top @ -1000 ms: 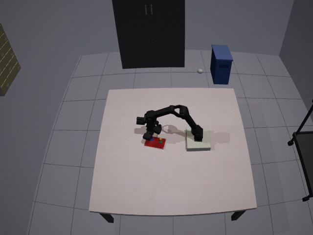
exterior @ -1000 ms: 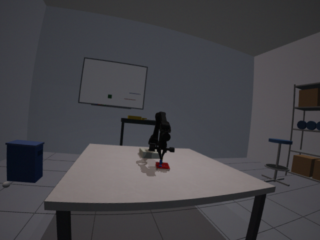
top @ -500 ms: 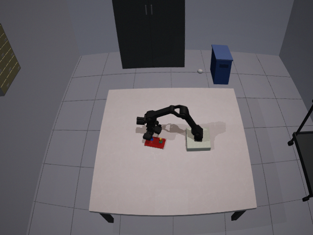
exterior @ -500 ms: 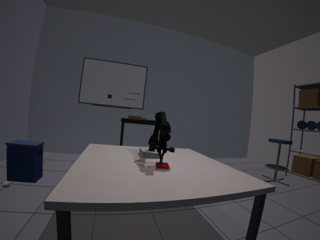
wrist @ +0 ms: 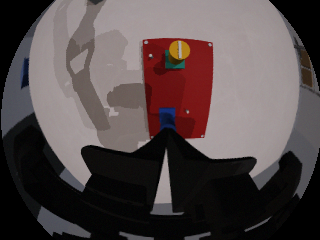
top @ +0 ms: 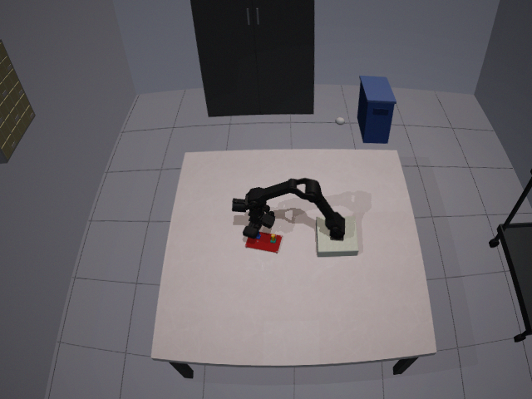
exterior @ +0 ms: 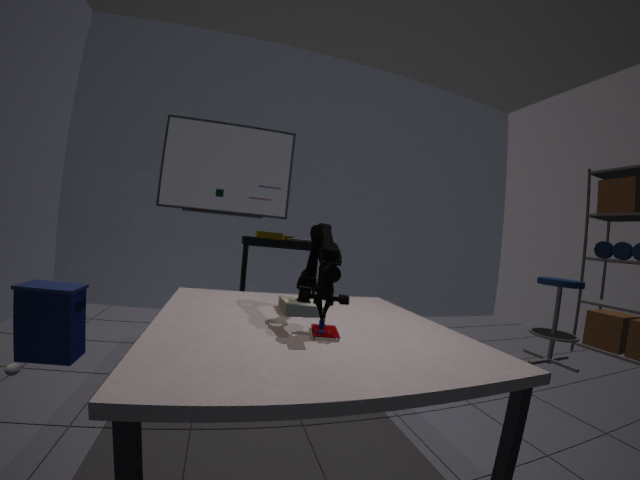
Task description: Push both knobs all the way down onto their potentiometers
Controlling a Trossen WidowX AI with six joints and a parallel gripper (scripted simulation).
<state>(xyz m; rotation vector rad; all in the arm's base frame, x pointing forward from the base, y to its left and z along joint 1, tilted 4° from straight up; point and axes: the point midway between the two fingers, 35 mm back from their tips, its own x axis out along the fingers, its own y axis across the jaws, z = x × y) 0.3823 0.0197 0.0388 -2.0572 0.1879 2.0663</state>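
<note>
Right now the blue knob is 20 mm below my gripper tip. Also, from my gripper tip: yellow knob 80 mm behind, 20 mm to the left, 10 mm below.
</note>
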